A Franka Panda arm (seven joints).
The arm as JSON. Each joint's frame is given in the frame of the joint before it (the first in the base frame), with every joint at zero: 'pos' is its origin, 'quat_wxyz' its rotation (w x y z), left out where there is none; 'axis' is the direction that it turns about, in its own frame. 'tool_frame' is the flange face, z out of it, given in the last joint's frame.
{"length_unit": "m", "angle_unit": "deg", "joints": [
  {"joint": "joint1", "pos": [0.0, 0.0, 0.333], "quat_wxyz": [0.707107, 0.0, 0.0, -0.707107], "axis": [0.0, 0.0, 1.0]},
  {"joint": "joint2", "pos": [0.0, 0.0, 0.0], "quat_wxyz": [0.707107, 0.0, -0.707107, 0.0], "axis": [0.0, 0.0, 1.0]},
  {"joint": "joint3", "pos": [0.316, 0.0, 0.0], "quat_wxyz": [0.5, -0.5, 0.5, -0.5], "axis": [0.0, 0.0, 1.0]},
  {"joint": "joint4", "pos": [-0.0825, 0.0, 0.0], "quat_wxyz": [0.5, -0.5, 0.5, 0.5], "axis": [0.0, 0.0, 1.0]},
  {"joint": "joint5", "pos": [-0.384, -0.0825, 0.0], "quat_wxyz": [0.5, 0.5, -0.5, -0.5], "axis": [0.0, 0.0, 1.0]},
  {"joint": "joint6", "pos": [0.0, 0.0, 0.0], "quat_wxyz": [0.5, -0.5, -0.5, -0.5], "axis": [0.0, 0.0, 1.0]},
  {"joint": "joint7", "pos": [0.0, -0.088, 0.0], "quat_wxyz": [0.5, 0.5, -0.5, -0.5], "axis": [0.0, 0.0, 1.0]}
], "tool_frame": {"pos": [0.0, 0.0, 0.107]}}
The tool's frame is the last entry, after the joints.
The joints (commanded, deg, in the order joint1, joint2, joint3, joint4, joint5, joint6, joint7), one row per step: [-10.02 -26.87 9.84 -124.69 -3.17 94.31 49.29]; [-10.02 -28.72 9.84 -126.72 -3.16 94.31 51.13]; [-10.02 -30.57 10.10 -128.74 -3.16 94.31 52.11]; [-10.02 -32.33 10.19 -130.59 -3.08 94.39 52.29]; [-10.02 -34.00 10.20 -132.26 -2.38 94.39 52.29]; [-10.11 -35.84 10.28 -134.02 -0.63 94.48 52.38]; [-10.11 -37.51 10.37 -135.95 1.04 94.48 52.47]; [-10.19 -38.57 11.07 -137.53 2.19 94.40 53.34]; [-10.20 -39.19 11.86 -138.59 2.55 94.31 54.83]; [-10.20 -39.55 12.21 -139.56 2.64 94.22 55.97]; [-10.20 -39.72 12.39 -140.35 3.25 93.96 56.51]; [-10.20 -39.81 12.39 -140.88 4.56 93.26 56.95]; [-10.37 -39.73 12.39 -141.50 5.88 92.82 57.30]
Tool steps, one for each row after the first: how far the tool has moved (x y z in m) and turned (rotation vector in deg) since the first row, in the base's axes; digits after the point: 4 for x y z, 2 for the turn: [-0.0105 0.0001 -0.0040 -0.40 -0.04 -1.98]; [-0.0208 0.0020 -0.0084 -0.88 0.03 -2.90]; [-0.0303 0.0027 -0.0121 -1.12 0.03 -3.17]; [-0.0392 0.0039 -0.0153 -0.68 0.04 -3.43]; [-0.0486 0.0067 -0.0187 0.73 -0.15 -3.97]; [-0.0576 0.0098 -0.0248 2.08 0.09 -4.45]; [-0.0639 0.0154 -0.0324 2.55 0.65 -5.22]; [-0.0680 0.0206 -0.0383 2.18 1.09 -6.31]; [-0.0711 0.0222 -0.0446 1.85 1.69 -7.33]; [-0.0737 0.0237 -0.0506 2.21 2.53 -7.98]; [-0.0764 0.0255 -0.0554 3.38 3.66 -8.79]; [-0.0782 0.0261 -0.0615 4.60 4.79 -9.68]
